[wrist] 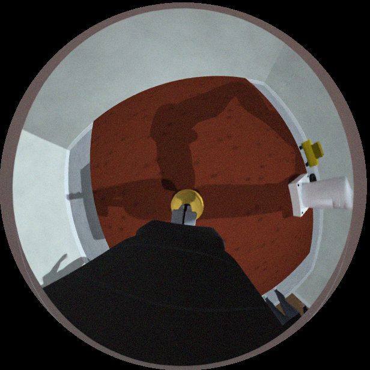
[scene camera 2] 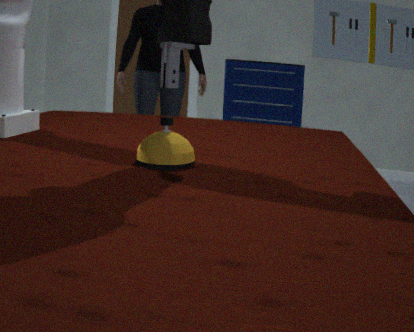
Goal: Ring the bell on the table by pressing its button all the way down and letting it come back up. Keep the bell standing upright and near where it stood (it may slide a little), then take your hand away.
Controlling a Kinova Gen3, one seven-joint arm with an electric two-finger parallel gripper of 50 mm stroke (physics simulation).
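Frame: origin at the arm's base, x right, y ahead, z up, level; centimetres.
Seen in the pictures: gripper, fingertip midpoint: (scene camera 2: 169, 87); arm's base at its link origin: (scene camera 2: 4, 112).
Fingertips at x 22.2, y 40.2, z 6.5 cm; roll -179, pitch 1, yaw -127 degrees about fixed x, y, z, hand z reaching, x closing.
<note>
Offsets run from my fingertips to a thing's middle. Level surfaces: height alone.
The bell is a yellow dome @(dy -0.1, dx +0.1, dz -7.5 cm) (scene camera 2: 165, 149) (wrist: 188, 196) on a black base, upright on the reddish-brown table @(dz -10.8 cm) (scene camera 2: 210, 260) (wrist: 240, 160). Its black button @(dy -0.1, dx +0.1, dz -4.7 cm) (scene camera 2: 167, 121) stands up on a thin light stem at the top of the dome. My gripper (scene camera 2: 170, 88) (wrist: 184, 211) is shut with nothing between the fingers. In the scene view the fingertips hang above the button, with a gap between them. In the wrist view the fingertips overlap the dome and hide most of the button.
The white robot base (scene camera 2: 19, 123) (wrist: 298, 196) stands on the table at the left of the scene view and the right of the wrist view. A person (scene camera 2: 146, 45), a blue panel (scene camera 2: 263, 92) and a tool board (scene camera 2: 350, 32) are beyond the table.
</note>
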